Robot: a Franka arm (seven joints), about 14 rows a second.
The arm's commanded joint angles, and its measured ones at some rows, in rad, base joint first. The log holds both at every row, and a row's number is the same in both.
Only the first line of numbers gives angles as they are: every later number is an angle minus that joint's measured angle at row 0.
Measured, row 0:
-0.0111, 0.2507, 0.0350, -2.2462, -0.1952, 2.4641, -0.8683
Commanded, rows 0 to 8:
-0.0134, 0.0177, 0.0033, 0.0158, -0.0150, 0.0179, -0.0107
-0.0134, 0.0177, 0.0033, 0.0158, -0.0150, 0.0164, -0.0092
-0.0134, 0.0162, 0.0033, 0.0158, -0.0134, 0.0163, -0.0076
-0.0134, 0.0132, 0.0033, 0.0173, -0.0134, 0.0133, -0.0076
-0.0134, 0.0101, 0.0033, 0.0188, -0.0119, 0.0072, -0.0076
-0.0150, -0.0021, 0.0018, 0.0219, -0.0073, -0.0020, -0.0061
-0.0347, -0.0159, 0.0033, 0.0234, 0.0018, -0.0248, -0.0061
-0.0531, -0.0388, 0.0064, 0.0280, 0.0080, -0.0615, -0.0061
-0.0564, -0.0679, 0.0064, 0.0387, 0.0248, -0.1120, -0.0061
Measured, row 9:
-0.0265, -0.0075, -0.0023, 0.0225, 0.0031, -0.0299, 0.0014
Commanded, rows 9 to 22:
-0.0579, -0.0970, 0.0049, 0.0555, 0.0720, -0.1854, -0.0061
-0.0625, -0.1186, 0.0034, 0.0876, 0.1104, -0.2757, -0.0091
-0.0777, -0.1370, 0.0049, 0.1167, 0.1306, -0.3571, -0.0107
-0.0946, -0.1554, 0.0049, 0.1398, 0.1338, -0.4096, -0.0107
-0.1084, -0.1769, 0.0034, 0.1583, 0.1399, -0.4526, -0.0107
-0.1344, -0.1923, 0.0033, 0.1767, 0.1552, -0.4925, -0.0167
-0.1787, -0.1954, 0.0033, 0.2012, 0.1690, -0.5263, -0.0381
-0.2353, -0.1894, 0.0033, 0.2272, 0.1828, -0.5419, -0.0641
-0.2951, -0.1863, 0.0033, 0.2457, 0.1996, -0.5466, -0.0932
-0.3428, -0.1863, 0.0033, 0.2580, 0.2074, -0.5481, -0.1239
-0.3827, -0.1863, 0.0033, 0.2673, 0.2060, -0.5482, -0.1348
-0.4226, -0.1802, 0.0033, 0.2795, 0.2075, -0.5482, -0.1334
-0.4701, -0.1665, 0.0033, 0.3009, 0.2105, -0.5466, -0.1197
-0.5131, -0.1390, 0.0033, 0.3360, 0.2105, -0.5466, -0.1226
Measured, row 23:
-0.4422, -0.1863, -0.0122, 0.2614, 0.1863, -0.5199, -0.1173
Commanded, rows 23 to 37:
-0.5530, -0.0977, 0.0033, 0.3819, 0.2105, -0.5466, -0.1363
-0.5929, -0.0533, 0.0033, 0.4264, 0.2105, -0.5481, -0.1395
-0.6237, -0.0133, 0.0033, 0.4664, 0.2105, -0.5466, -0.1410
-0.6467, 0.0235, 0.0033, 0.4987, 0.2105, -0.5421, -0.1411
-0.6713, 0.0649, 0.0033, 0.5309, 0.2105, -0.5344, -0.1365
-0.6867, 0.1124, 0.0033, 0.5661, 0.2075, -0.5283, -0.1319
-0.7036, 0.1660, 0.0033, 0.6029, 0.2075, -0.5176, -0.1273
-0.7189, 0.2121, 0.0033, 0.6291, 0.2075, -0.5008, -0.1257
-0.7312, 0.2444, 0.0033, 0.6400, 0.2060, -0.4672, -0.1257
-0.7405, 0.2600, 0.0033, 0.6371, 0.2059, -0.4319, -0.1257
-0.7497, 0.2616, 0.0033, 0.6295, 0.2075, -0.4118, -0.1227
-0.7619, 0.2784, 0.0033, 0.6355, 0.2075, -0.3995, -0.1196
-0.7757, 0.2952, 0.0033, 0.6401, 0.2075, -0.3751, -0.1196
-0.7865, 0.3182, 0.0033, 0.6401, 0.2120, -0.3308, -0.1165
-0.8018, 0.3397, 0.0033, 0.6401, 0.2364, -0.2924, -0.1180
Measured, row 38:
-0.7650, 0.2955, -0.0114, 0.6062, 0.2001, -0.3338, -0.1217
